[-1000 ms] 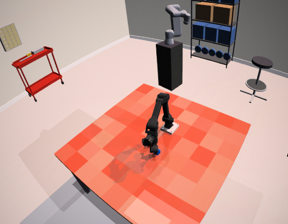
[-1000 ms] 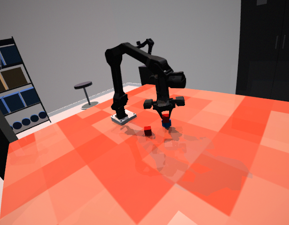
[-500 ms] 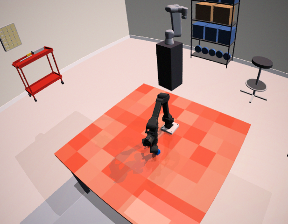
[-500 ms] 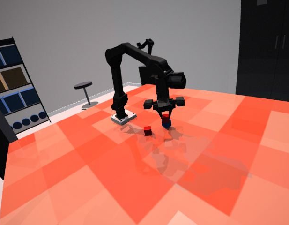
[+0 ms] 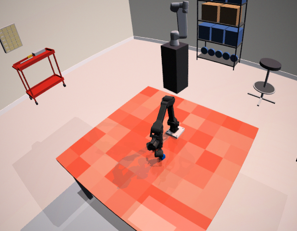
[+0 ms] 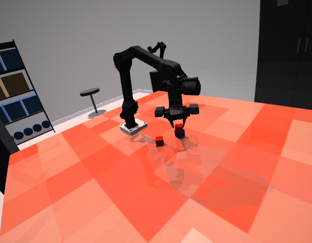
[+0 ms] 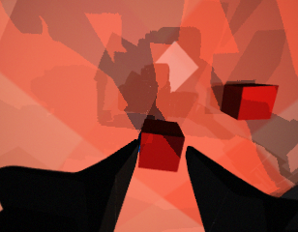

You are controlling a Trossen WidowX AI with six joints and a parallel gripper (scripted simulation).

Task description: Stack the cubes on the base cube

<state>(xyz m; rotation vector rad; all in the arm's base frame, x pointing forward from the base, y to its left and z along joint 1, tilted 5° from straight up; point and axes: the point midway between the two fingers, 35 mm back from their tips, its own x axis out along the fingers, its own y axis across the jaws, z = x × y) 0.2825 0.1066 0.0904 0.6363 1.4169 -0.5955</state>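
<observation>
Now: gripper tip 1 cm past the blue base cube, 1 cm to the right of it and 4 cm above it.
</observation>
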